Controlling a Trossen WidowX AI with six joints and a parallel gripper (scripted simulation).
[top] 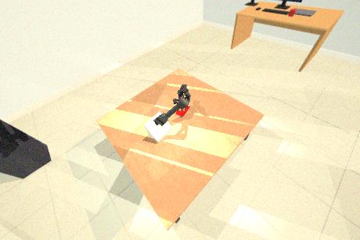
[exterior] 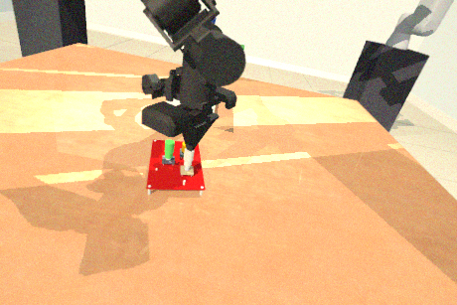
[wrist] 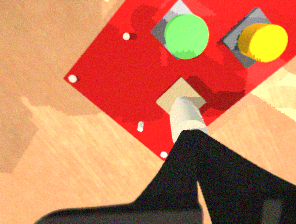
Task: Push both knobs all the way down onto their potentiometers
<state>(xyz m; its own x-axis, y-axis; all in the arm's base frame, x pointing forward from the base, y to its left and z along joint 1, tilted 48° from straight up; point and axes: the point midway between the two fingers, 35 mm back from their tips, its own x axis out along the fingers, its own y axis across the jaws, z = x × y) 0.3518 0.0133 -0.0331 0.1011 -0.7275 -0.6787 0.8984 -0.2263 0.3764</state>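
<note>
The cream knob is 20 mm below my gripper tip. Also, from my gripper tip: green knob (40 mm to the right, 20 mm below, 20 mm behind).
</note>
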